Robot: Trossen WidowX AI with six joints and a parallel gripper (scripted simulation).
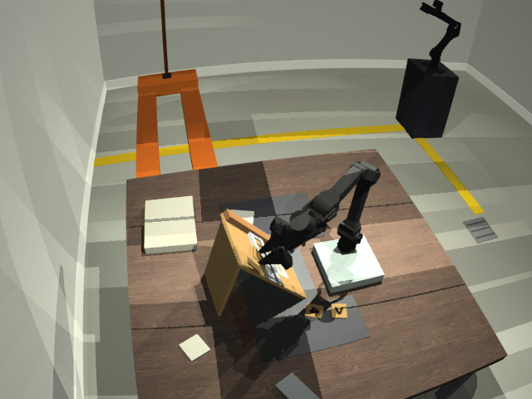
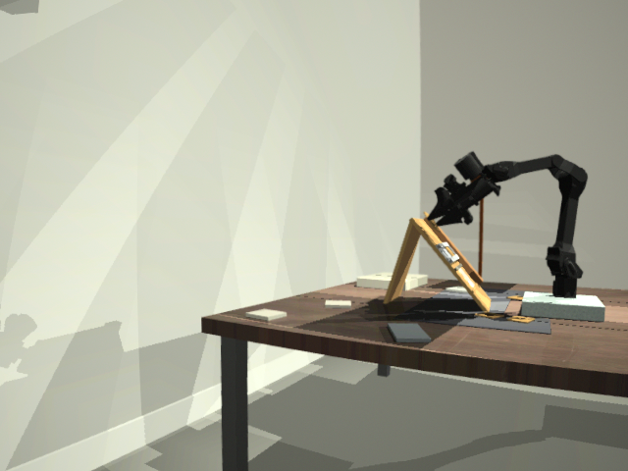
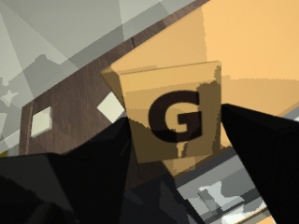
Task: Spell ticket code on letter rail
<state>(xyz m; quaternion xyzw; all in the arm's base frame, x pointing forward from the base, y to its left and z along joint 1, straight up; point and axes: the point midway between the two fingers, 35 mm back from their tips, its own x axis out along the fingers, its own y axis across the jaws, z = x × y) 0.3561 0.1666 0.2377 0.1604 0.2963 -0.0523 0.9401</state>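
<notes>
Right now the white ticket is 9 cm behind my gripper tip, 8 cm to the right of it and 17 cm below it. The rest, counted from my gripper tip: white card (1 cm behind, 42 cm to the right, 25 cm below); grey-blue pad (6 cm behind, 38 cm to the left, 25 cm below); grey mat (18 cm behind, 14 cm to the right, 26 cm below).
</notes>
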